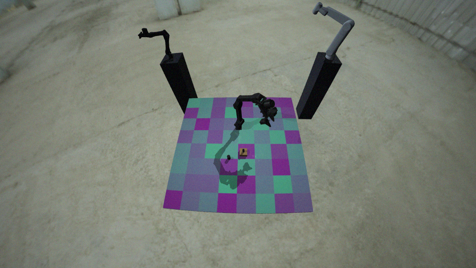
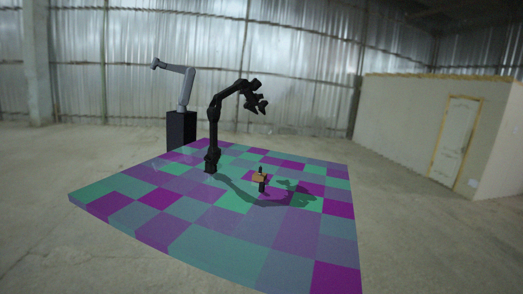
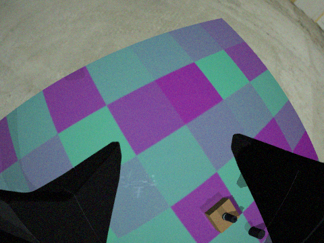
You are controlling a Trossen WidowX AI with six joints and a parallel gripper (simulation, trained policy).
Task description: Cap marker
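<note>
The dark cap lies 160 mm ahead of my gripper tip, 370 mm to the right of it and 320 mm below it. Also, from my gripper tip: dark marker: 100 mm ahead, 240 mm to the right, 280 mm below.
</note>
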